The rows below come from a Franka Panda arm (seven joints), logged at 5 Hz.
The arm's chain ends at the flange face. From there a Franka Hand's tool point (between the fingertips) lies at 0.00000 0.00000 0.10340 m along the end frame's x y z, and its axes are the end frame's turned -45 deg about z.
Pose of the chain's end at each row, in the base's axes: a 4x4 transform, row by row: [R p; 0 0 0 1], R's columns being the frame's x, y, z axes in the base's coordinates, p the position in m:
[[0.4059 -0.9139 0.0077 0.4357], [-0.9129 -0.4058 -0.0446 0.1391], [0.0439 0.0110 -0.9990 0.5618], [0 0 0 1]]
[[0.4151 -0.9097 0.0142 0.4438], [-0.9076 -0.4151 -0.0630 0.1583], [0.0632 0.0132 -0.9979 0.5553], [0 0 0 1]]
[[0.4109 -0.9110 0.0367 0.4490], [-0.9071 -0.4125 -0.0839 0.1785], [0.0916 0.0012 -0.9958 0.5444], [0 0 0 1]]
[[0.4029 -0.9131 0.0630 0.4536], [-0.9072 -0.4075 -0.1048 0.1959], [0.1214 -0.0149 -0.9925 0.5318], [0 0 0 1]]
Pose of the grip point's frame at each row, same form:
[[0.9332 -0.3592 0.0077 0.4365], [-0.3586 -0.9325 -0.0446 0.1345], [0.0233 0.0388 -0.9990 0.4585], [0 0 0 1]]
[[0.9368 -0.3497 0.0142 0.4453], [-0.3483 -0.9353 -0.0630 0.1518], [0.0354 0.0540 -0.9979 0.4521], [0 0 0 1]]
[[0.9347 -0.3536 0.0367 0.4528], [-0.3497 -0.9331 -0.0839 0.1698], [0.0639 0.0656 -0.9958 0.4414], [0 0 0 1]]
[[0.9306 -0.3608 0.0630 0.4601], [-0.3533 -0.9296 -0.1048 0.1851], [0.0964 0.0753 -0.9925 0.4292], [0 0 0 1]]

